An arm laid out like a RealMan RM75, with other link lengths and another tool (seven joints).
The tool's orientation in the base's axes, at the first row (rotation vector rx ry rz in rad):
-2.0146 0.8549 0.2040
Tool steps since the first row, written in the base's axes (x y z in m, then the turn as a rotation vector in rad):
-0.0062 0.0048 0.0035 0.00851 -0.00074 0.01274
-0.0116 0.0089 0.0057 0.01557 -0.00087 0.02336
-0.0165 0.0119 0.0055 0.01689 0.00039 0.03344
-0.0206 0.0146 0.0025 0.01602 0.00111 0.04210
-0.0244 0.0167 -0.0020 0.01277 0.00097 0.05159
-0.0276 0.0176 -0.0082 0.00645 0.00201 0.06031
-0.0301 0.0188 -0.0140 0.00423 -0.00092 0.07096
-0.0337 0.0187 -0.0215 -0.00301 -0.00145 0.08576
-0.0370 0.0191 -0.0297 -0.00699 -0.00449 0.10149
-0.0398 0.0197 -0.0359 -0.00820 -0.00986 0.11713
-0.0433 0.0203 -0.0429 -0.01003 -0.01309 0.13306
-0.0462 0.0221 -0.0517 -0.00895 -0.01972 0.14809
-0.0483 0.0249 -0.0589 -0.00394 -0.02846 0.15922
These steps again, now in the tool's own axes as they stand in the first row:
-0.0086 -0.0001 0.0007 0.00098 -0.01392 -0.00636
-0.0156 0.0004 0.0018 0.00154 -0.02567 -0.01128
-0.0206 0.0027 0.0034 -0.00263 -0.03386 -0.01582
-0.0237 0.0064 0.0065 -0.00753 -0.03948 -0.02036
-0.0255 0.0112 0.0101 -0.01416 -0.04385 -0.02650
-0.0255 0.0172 0.0138 -0.02331 -0.04613 -0.03180
-0.0254 0.0224 0.0176 -0.02832 -0.05099 -0.04065
-0.0246 0.0298 0.0212 -0.04012 -0.05630 -0.05086
-0.0236 0.0374 0.0256 -0.04868 -0.06347 -0.06302
-0.0232 0.0433 0.0292 -0.05398 -0.07154 -0.07650
-0.0230 0.0501 0.0330 -0.06093 -0.08016 -0.08854
-0.0221 0.0574 0.0390 -0.06363 -0.08885 -0.10226
-0.0218 0.0627 0.0450 -0.06062 -0.09665 -0.11472

